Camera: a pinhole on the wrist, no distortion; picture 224 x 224 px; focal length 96.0 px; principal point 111.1 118.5 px. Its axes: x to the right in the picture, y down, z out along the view. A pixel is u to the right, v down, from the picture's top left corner.
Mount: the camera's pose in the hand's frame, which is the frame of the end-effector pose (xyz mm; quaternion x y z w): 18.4 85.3 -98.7 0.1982 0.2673 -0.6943 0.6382
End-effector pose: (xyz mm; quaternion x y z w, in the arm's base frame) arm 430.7 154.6 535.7 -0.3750 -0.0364 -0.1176 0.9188
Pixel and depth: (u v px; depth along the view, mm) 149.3 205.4 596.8
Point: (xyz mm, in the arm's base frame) 864.5 -186.4 1072.5
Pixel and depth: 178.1 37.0 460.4
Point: -35.2 -1.0 851.8
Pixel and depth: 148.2 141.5 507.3
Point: 486.2 -30.8 939.6
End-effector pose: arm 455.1 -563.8 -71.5 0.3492 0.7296 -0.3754 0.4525
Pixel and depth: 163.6 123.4 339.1
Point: 230.6 -728.5 -58.8
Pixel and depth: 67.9 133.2 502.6
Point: 523.9 -929.5 -329.5
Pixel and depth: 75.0 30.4 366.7
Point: 656.6 -890.2 92.5
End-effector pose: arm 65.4 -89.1 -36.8 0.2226 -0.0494 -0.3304 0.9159
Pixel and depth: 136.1 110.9 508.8
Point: -183.4 -398.4 13.9
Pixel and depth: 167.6 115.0 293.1
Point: -68.8 -261.9 -117.5
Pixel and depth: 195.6 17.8 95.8
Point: -5.6 -36.9 -105.4
